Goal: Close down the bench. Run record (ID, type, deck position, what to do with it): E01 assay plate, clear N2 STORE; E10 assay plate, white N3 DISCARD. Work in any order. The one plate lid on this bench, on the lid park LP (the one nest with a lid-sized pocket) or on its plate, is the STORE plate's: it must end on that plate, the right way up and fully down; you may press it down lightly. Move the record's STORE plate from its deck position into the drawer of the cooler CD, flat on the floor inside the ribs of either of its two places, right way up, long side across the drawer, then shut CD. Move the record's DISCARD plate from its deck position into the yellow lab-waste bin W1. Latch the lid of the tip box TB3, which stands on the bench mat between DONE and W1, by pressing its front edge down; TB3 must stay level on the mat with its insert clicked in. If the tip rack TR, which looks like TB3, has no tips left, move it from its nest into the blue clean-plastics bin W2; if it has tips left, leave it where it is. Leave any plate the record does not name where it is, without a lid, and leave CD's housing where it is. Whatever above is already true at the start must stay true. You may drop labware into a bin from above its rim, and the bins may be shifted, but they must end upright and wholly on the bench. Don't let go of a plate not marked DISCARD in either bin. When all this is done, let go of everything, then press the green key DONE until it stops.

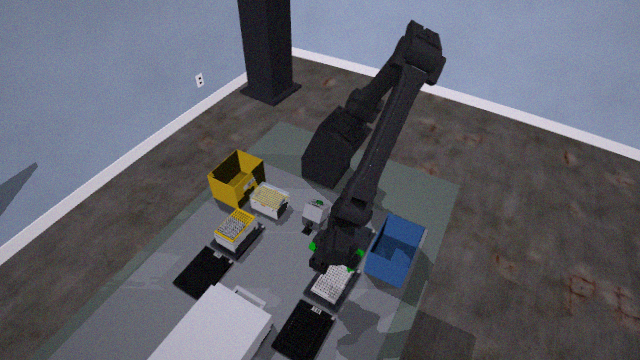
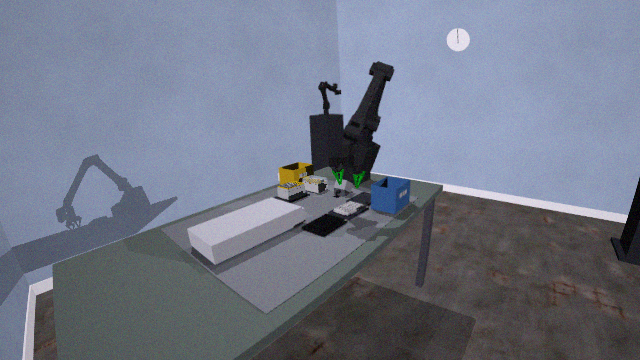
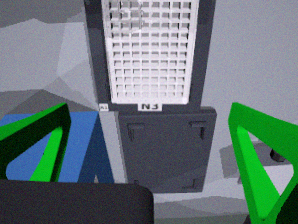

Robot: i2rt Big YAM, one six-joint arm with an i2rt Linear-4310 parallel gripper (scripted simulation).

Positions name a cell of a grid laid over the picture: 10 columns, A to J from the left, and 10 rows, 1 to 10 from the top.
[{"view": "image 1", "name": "blue bin W2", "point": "G7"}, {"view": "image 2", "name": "blue bin W2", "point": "G6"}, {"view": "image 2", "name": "white cooler CD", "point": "D7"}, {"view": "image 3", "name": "my gripper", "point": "F5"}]
